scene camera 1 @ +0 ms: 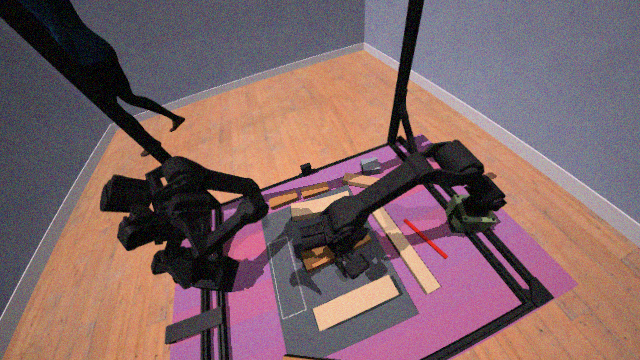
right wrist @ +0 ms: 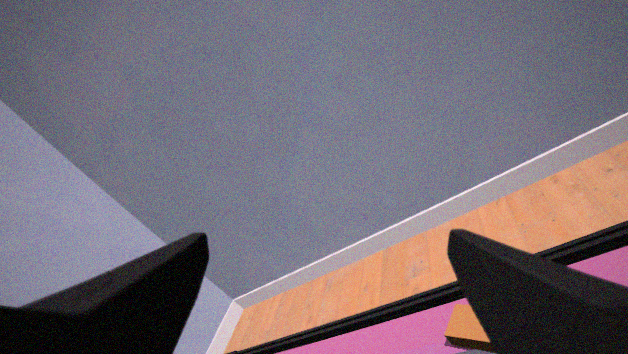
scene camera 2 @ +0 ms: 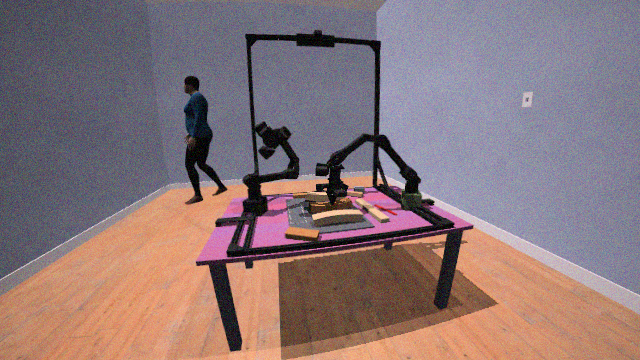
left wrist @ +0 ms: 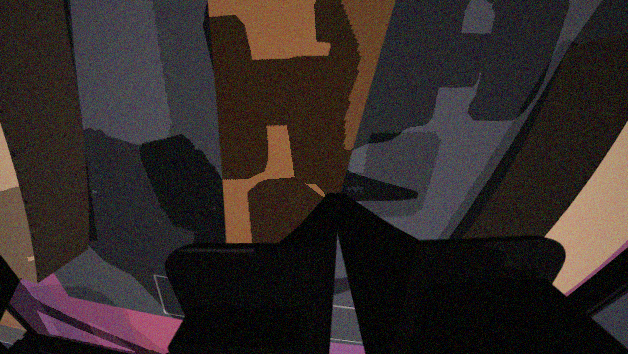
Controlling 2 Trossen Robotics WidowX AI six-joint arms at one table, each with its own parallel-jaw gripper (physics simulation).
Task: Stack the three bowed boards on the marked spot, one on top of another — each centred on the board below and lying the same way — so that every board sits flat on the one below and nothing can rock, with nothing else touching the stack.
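Frame: origin at the left arm's base, x left, y back, z up, level; metres.
Seen in the pictures: left gripper, fingertip midpoint: (scene camera 1: 339, 254) (scene camera 2: 332, 205) (left wrist: 335, 201); right gripper, fingertip midpoint: (scene camera 1: 194, 272) (right wrist: 328, 243) (scene camera 2: 281, 144); left arm's base at its link origin: (scene camera 1: 474, 207) (scene camera 2: 411, 192); right arm's base at its link origin: (scene camera 1: 209, 270) (scene camera 2: 254, 198).
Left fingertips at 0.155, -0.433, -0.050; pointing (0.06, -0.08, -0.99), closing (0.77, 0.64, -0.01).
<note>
Pixels of each thing's top centre, then the offset from my left fingertips to it, as dx, dy, dz. "spot": a spot on its surface instead. Level surfaces: height alone.
- grey mat at its surface level: dz -0.037
- thin white outline at a spot on its surface: (scene camera 1: 276, 281) spot: +0.092, -0.208, -0.036
- straight pale plank at its top centre: (scene camera 1: 401, 243) (scene camera 2: 370, 207) -0.054, +0.203, -0.021
- red stick at its top centre: (scene camera 1: 424, 237) -0.084, +0.287, -0.037
- pale block at its top centre: (scene camera 1: 360, 179) -0.319, +0.074, -0.015
- grey block at its top centre: (scene camera 1: 370, 163) -0.396, +0.116, -0.007
- orange block at its top centre: (right wrist: 494, 322) (scene camera 2: 302, 230) +0.301, -0.070, -0.011
Three bowed boards lie apart on the grey mat (scene camera 1: 310, 342): a pale front one (scene camera 1: 355, 303) (scene camera 2: 337, 216) arched upward, an orange middle one (scene camera 1: 318, 260) (left wrist: 280, 30), and a pale back one (scene camera 1: 302, 207). The pale boards also show at the right and left edges of the left wrist view. The marked spot is a thin white outline (scene camera 1: 276, 281) left of the boards, with no board inside it. My left gripper (scene camera 2: 332, 201) (left wrist: 335, 201) is shut and empty, low over the orange board, whose contact with the tips is unclear. My right gripper (right wrist: 328, 243) is open and empty, raised at the left.
A straight pale plank (scene camera 1: 412, 257) and a red stick (scene camera 1: 425, 239) lie right of the mat. Small orange blocks (scene camera 1: 283, 200) (scene camera 1: 315, 190), a pale block (scene camera 1: 356, 180) and a grey block (scene camera 1: 371, 165) lie at the back. Another orange block (scene camera 2: 302, 233) lies near the front edge.
</note>
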